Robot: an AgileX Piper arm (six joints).
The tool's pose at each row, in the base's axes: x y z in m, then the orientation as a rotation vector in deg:
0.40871 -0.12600 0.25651 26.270 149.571 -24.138
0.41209 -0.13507 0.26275 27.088 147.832 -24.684
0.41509 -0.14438 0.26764 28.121 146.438 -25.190
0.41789 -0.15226 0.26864 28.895 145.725 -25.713
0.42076 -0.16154 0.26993 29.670 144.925 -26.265
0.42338 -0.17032 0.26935 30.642 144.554 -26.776
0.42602 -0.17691 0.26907 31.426 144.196 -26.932
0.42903 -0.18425 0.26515 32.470 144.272 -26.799
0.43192 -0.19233 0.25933 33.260 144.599 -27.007
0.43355 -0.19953 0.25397 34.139 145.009 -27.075
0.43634 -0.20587 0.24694 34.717 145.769 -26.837
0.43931 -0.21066 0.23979 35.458 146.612 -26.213
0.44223 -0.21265 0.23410 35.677 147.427 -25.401
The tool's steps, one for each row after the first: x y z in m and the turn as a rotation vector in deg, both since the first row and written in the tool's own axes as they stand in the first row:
-0.00808 -0.00818 -0.00071 0.500 -1.448 0.878
-0.01524 -0.01643 -0.00033 1.030 -2.502 1.827
-0.02002 -0.02265 0.00276 1.542 -2.968 2.429
-0.02533 -0.03015 0.00614 2.077 -3.509 3.050
-0.02942 -0.03690 0.01083 2.630 -3.583 3.699
-0.03312 -0.04174 0.01447 2.891 -3.699 4.288
-0.03558 -0.04634 0.02163 2.999 -3.332 4.991
-0.03720 -0.05123 0.03062 3.305 -2.790 5.388
-0.03776 -0.05592 0.03843 3.529 -2.144 5.847
-0.03829 -0.05904 0.04778 3.477 -1.262 6.067
-0.03853 -0.06066 0.05673 3.185 -0.260 6.443
-0.03874 -0.06011 0.06340 2.661 0.561 6.518

